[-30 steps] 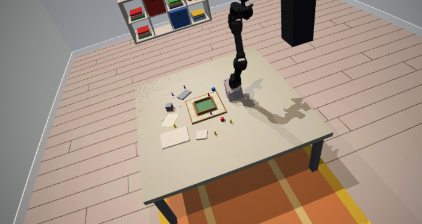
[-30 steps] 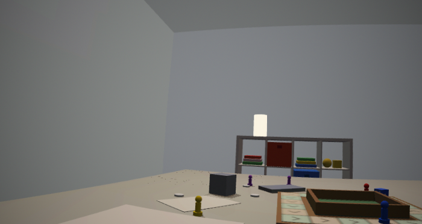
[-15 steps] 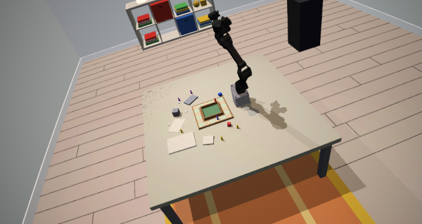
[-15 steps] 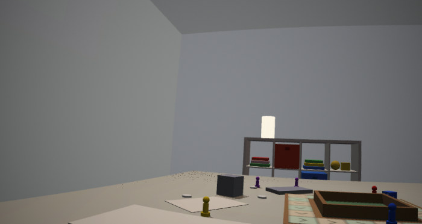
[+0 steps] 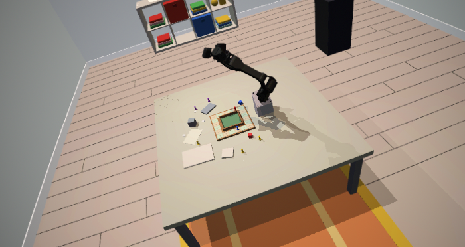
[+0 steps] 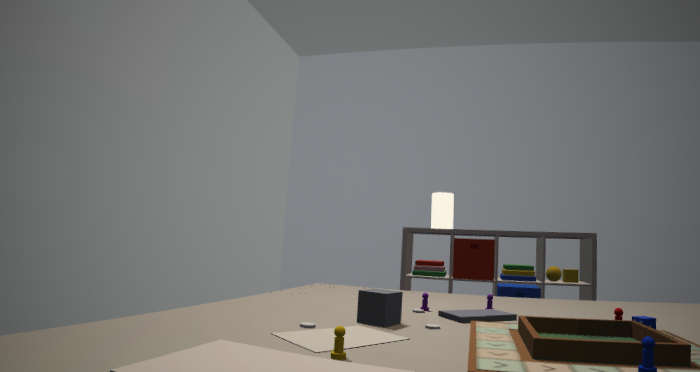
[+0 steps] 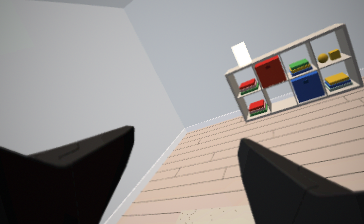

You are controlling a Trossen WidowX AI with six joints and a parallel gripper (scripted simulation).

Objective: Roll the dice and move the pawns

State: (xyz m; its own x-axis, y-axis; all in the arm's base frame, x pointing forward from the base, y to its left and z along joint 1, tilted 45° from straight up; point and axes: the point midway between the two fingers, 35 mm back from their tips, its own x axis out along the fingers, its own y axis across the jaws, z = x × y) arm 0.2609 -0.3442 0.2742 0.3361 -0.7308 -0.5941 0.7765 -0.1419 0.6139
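The die is 90 mm behind my gripper tip, 290 mm to the left of it and 560 mm below it. Round my gripper tip: blue pawn 20 mm behind, 190 mm to the left, 550 mm below; red pawn 70 mm behind, 30 mm to the right, 550 mm below; grey slab 130 mm ahead, 170 mm to the right, 570 mm below.
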